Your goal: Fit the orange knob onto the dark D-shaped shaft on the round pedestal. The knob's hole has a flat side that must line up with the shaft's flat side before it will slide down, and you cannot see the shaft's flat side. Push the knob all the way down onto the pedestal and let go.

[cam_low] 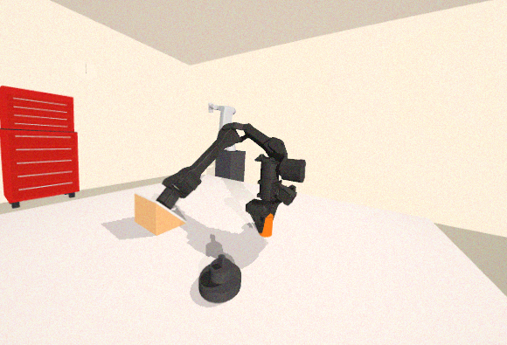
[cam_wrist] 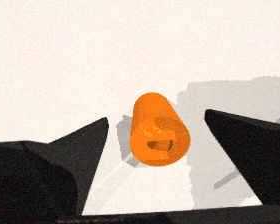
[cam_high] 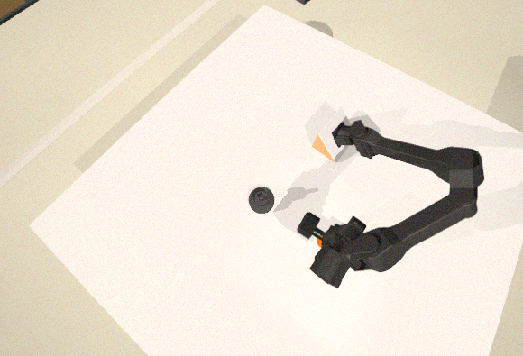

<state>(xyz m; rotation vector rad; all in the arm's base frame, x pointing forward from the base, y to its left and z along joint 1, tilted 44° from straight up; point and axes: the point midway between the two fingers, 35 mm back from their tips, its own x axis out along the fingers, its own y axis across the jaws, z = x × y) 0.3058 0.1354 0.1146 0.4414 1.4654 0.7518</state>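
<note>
The orange knob is right at my gripper tip. Round my gripper tip: round pedestal (4 cm ahead, 22 cm to the right, 1 cm above).
</note>
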